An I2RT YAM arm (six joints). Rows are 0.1 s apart.
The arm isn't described. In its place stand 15 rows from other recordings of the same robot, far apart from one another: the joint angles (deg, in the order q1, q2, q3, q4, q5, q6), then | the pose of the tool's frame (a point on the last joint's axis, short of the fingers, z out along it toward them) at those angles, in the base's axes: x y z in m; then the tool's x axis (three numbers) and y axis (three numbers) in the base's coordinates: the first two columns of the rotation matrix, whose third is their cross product.
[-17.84 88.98 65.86 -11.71 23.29 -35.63] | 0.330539 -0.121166 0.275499 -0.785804 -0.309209 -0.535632 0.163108 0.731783 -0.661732
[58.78 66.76 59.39 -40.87 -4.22 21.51] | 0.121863 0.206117 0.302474 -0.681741 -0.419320 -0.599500 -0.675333 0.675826 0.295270
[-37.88 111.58 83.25 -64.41 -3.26 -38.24] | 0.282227 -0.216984 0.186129 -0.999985 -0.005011 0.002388 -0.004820 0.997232 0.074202
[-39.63 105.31 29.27 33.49 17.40 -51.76] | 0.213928 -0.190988 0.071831 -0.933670 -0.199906 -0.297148 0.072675 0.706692 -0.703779
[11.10 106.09 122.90 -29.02 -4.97 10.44] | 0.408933 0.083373 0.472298 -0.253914 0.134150 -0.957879 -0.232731 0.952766 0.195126
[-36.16 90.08 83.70 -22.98 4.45 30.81] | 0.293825 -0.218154 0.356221 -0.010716 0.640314 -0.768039 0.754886 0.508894 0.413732
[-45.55 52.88 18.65 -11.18 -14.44 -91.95] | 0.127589 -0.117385 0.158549 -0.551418 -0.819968 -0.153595 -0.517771 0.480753 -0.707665
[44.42 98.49 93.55 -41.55 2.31 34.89] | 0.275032 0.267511 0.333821 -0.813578 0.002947 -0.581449 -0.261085 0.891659 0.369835
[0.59 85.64 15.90 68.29 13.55 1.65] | 0.249703 -0.005770 0.164924 -0.018837 0.027800 -0.999436 0.224831 0.974130 0.022858
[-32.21 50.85 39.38 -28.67 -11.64 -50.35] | 0.163392 -0.094444 0.258133 -0.649529 -0.482103 -0.587952 -0.170117 0.845822 -0.505615
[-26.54 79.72 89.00 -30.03 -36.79 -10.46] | 0.278686 -0.115359 0.435668 -0.285693 -0.019826 -0.958116 -0.198354 0.979359 0.038880
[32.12 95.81 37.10 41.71 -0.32 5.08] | 0.279428 0.175656 0.165900 -0.294127 -0.080101 -0.952404 -0.512177 0.854533 0.086304
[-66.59 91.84 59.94 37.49 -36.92 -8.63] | 0.166690 -0.331188 0.308817 -0.036184 -0.218365 -0.975196 0.496329 0.843048 -0.207191
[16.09 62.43 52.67 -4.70 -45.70 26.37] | 0.228503 0.092429 0.340435 -0.596690 0.150747 -0.788185 -0.663443 0.459885 0.590211
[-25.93 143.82 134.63 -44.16 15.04 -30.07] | 0.489893 -0.248468 0.202495 -0.905814 -0.097635 -0.412272 0.124487 0.868797 -0.479265
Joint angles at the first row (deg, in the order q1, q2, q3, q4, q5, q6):
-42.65 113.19 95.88 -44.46 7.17 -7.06
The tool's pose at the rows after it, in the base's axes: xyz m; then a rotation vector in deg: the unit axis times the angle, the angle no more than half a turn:
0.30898 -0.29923 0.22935 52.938 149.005 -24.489
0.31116 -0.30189 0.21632 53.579 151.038 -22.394
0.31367 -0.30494 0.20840 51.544 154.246 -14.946
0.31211 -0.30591 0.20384 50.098 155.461 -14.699
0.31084 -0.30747 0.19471 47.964 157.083 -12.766
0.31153 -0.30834 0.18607 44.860 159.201 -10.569
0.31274 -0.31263 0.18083 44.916 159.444 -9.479
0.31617 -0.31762 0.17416 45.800 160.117 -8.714
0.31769 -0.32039 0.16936 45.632 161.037 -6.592
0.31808 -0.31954 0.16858 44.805 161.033 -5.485
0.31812 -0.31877 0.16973 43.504 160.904 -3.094
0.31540 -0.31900 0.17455 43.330 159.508 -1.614
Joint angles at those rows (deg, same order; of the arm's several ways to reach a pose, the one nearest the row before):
-43.46 115.08 95.71 -45.07 7.55 -6.06
-43.58 117.09 96.10 -45.82 6.79 -5.91
-44.02 119.62 98.71 -49.51 2.16 -7.43
-44.26 119.92 98.23 -49.40 1.99 -8.87
-44.63 120.79 97.65 -49.22 0.73 -10.78
-44.75 122.04 97.80 -49.75 -0.55 -13.20
-45.09 123.38 98.76 -49.91 -1.21 -13.46
-45.23 125.47 100.69 -50.75 -1.26 -13.15
-45.42 126.98 102.18 -52.11 -2.25 -13.52
-45.37 127.00 102.04 -52.09 -3.07 -13.93
-45.44 126.99 102.31 -52.74 -4.84 -14.65
-45.84 126.07 101.83 -52.48 -6.48 -14.69

